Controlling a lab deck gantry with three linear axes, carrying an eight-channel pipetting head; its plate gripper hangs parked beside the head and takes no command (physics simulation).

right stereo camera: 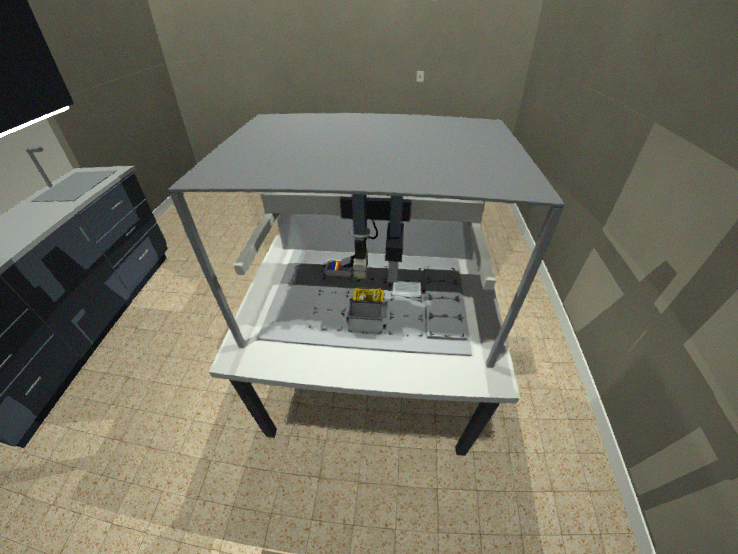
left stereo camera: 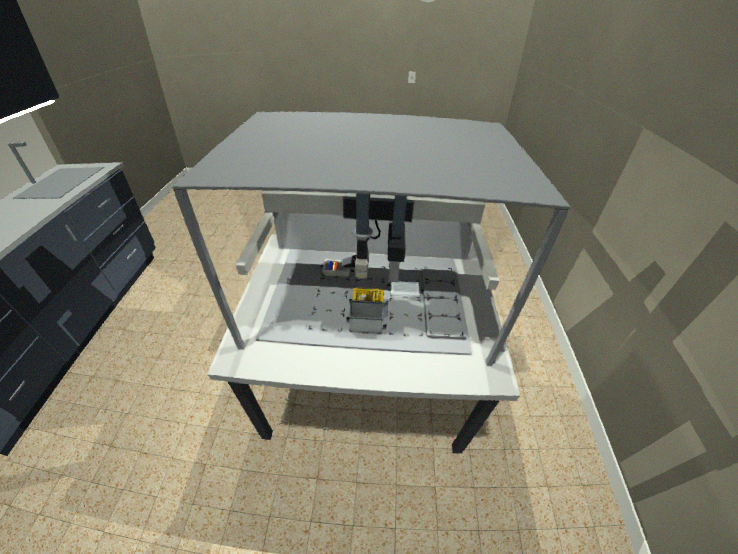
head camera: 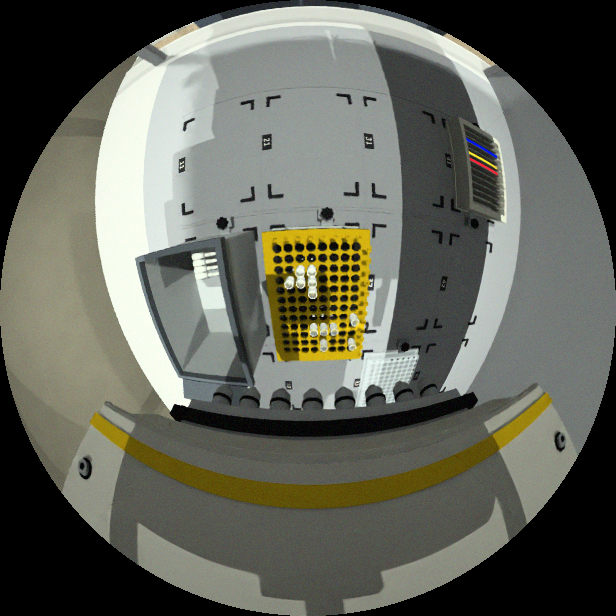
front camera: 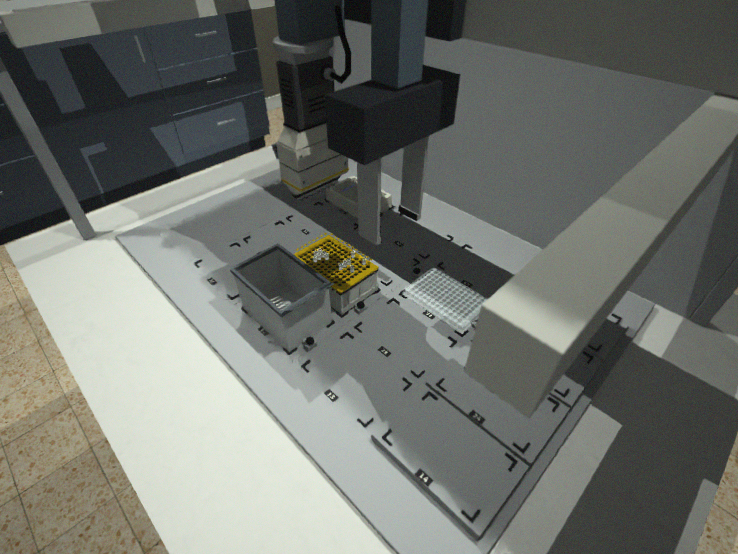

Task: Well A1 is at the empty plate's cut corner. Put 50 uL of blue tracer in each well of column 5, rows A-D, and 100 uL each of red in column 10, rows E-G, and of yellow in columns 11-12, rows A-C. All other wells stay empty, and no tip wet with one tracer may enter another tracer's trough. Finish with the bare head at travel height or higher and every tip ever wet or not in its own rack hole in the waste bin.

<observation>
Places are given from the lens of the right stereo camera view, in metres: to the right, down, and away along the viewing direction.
post [right stereo camera: 179, 201]: -0.51, -0.20, 0.81
</observation>
